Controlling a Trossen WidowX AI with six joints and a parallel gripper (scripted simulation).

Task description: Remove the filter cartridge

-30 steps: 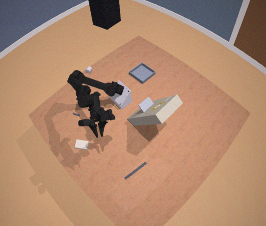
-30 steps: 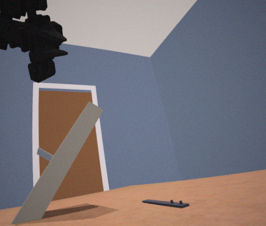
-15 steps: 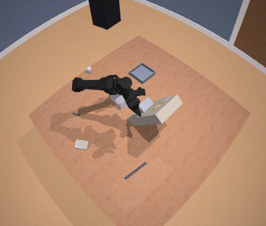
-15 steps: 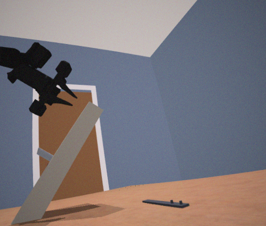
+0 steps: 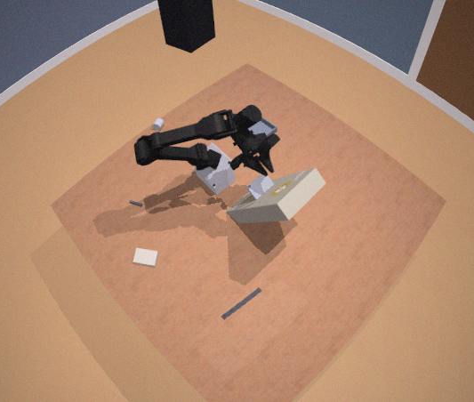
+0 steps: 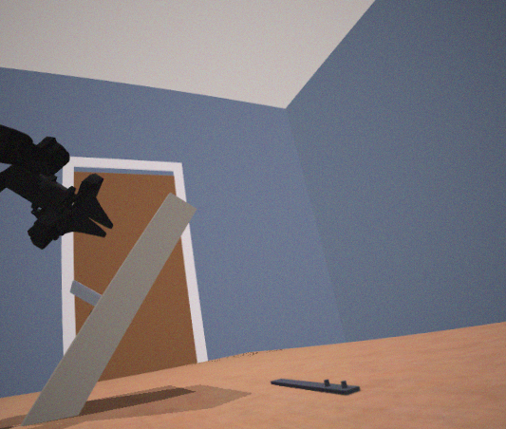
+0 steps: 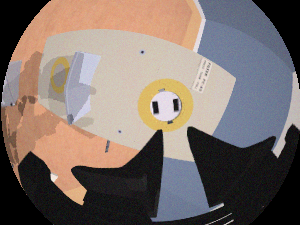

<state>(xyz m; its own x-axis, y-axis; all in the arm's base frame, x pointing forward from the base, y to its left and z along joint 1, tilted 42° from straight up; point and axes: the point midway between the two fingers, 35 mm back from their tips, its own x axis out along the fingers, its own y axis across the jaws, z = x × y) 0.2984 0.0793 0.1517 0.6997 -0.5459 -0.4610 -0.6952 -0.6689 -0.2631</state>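
Now: gripper tip 6 cm short of the round white filter cartridge and 5 cm above it. From my gripper tip the other things lie so: beige service panel 2 cm ahead, 12 cm below; then beige block 26 cm behind, 41 cm to the right, 29 cm below; then blue-grey tray 31 cm behind, 33 cm to the left, 29 cm below.
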